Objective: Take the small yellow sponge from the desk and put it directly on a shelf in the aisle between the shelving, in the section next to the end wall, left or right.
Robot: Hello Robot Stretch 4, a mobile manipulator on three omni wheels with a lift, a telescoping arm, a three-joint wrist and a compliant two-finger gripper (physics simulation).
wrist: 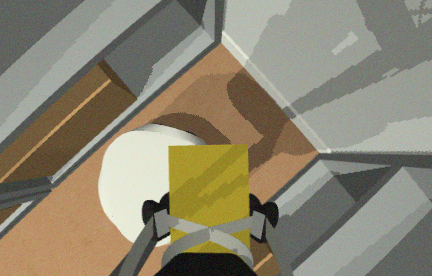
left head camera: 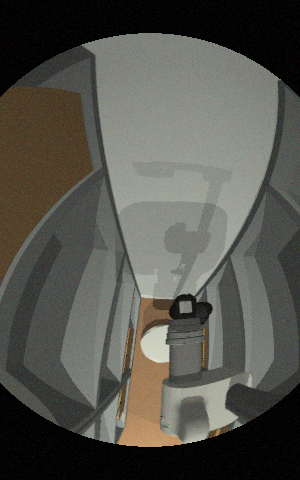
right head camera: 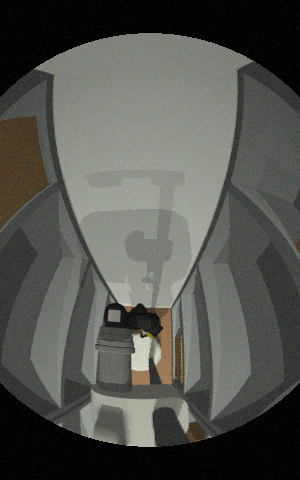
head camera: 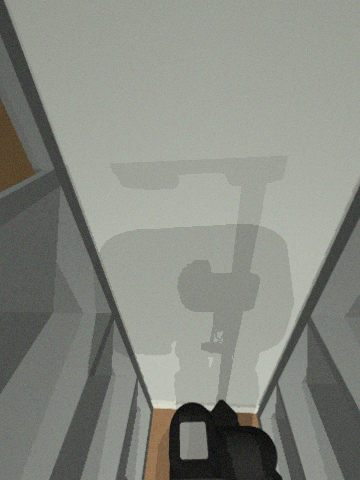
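Where they show: gripper, fingertip midpoint: (wrist: 210, 208); robot's base, link origin: (wrist: 166, 179) (left head camera: 160, 342) (right head camera: 140, 350).
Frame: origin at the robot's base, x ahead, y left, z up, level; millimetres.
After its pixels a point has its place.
The yellow sponge (wrist: 209, 185) @(x 190, y -67, z 833 mm) is held between the two fingertips of my gripper (wrist: 210, 208) @(x 170, y -87, z 786 mm) in the wrist view, over the aisle floor. In the right head view a small bit of the sponge (right head camera: 148, 334) @(x 139, y -85, z 833 mm) shows below the dark wrist. In the head view the wrist hides the sponge and the fingers. Grey shelving stands on both sides, with the left shelves (head camera: 37, 370) @(x 351, y 396, z 963 mm) (left head camera: 82, 310) @(x 164, y 399, z 963 mm) and the right shelves (head camera: 345, 395) @(x 283, y -352, z 939 mm) (right head camera: 232, 320) @(x 126, y -469, z 963 mm) reaching the end wall (head camera: 200, 210) @(x 546, y -43, z 1297 mm) (left head camera: 185, 125) @(x 547, y -28, z 1546 mm) (right head camera: 145, 125) @(x 543, y -81, z 1567 mm). The gripper hangs in the aisle between them.
The robot's round white base (left head camera: 155, 344) @(x -10, y 59, z 187 mm) (wrist: 132, 185) @(x -53, y 55, z 187 mm) stands on the brown floor (left head camera: 145, 405) @(x -861, y 141, z -28 mm) (wrist: 65, 220) @(x -429, y 178, z -28 mm) of the narrow aisle. A brown box (head camera: 12, 155) @(x 456, y 268, z 1460 mm) (left head camera: 40, 150) @(x 304, y 278, z 1537 mm) is on the upper left shelving. Brown boxes (wrist: 70, 120) @(x -18, y 300, z 305 mm) also stand low at the left. Dark shelf posts flank the end wall.
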